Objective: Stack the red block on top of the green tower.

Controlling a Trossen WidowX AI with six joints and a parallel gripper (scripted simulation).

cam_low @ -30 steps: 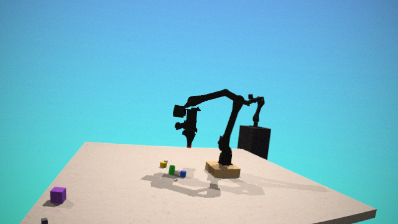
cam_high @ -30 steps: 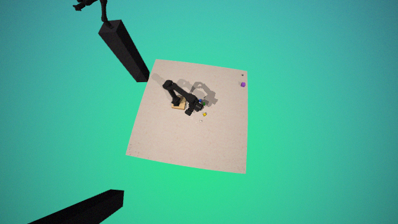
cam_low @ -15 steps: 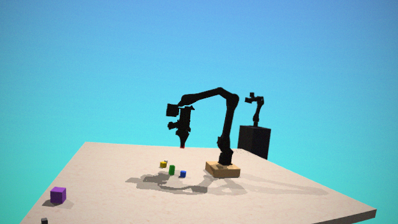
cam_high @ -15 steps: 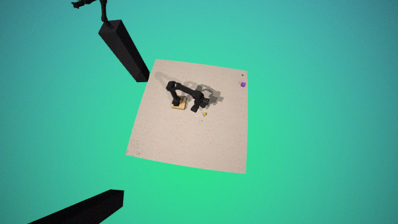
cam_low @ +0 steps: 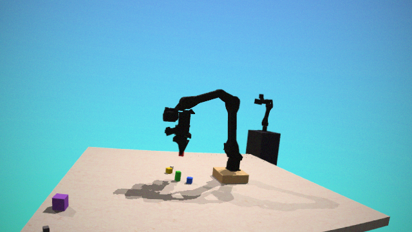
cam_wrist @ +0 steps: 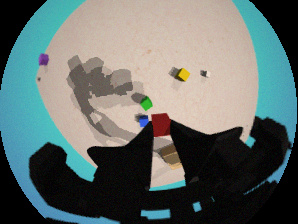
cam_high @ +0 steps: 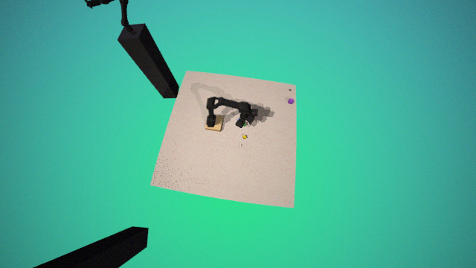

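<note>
Right now my gripper tip is 3 cm past the blue block, 6 cm to the right of it and 11 cm above it. The rest, counted from my gripper tip: red block (right at my gripper tip); small white block (2 cm behind, 19 cm to the right, 12 cm below); yellow block (2 cm ahead, 11 cm to the right, 11 cm below).
</note>
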